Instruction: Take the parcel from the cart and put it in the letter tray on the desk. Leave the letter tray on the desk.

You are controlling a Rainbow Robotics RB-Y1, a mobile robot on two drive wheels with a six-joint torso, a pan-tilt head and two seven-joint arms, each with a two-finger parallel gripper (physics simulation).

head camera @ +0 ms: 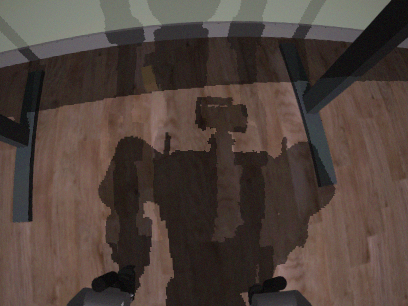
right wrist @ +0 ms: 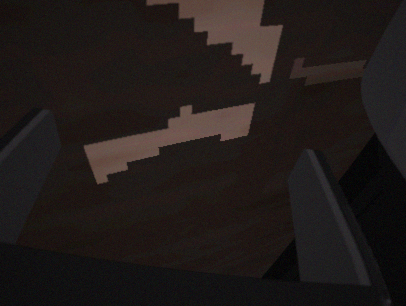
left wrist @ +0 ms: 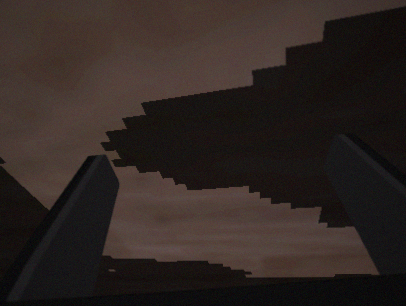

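Pixels of known places: left gripper, fingertip midpoint: (head camera: 132,281) (left wrist: 219,160); right gripper, fingertip midpoint: (right wrist: 178,146); robot's base, origin of the base link: (right wrist: 273,246).
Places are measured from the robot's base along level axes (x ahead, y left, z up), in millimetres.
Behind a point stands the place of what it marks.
The parcel, the cart and the letter tray do not show in these views. My left gripper (left wrist: 219,160) @(x 224, y 216, z 8 mm) is open in the left wrist view, its two grey fingers wide apart with bare shadowed floor between them. My right gripper (right wrist: 178,146) @(x 150, y -216, z 24 mm) is open in the right wrist view, also with shadowed floor between its fingers. Dark parts of both my arms show at the bottom edge of the head view. Two dark metal feet, one at the left (head camera: 24,175) and one at the right (head camera: 316,135), stand on the floor with dark bars joining them; whether they belong to the desk I cannot tell.
A pale green wall (head camera: 75,22) @(x 1229, y 530, z 168 mm) with a grey skirting board (head camera: 182,31) @(x 1270, y 72, z 50 mm) crosses the top of the head view. The wooden floor (head camera: 370,200) @(x 509, y -771, z 2 mm) carries my shadow between the metal feet. A small yellow-brown patch (head camera: 149,78) @(x 995, y 189, z 62 mm) lies in shade near the wall; what it is I cannot tell.
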